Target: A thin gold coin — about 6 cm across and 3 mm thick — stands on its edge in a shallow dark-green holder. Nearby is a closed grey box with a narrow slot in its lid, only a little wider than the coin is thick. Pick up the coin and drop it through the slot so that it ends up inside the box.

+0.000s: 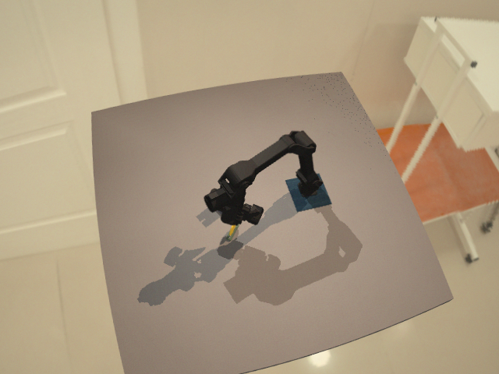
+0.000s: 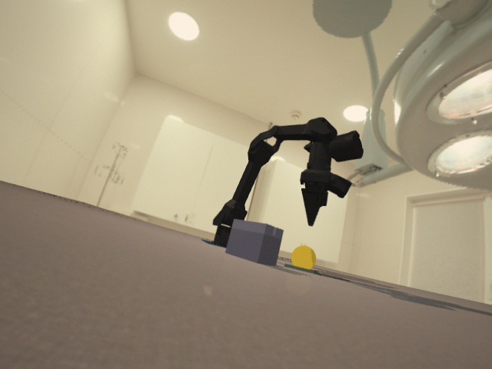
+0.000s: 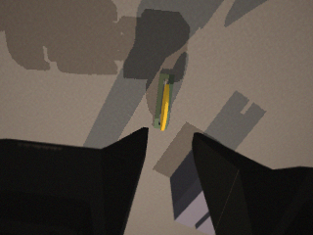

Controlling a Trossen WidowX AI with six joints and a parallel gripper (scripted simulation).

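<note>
Right now the coin is 80 mm below my gripper tip.
</note>
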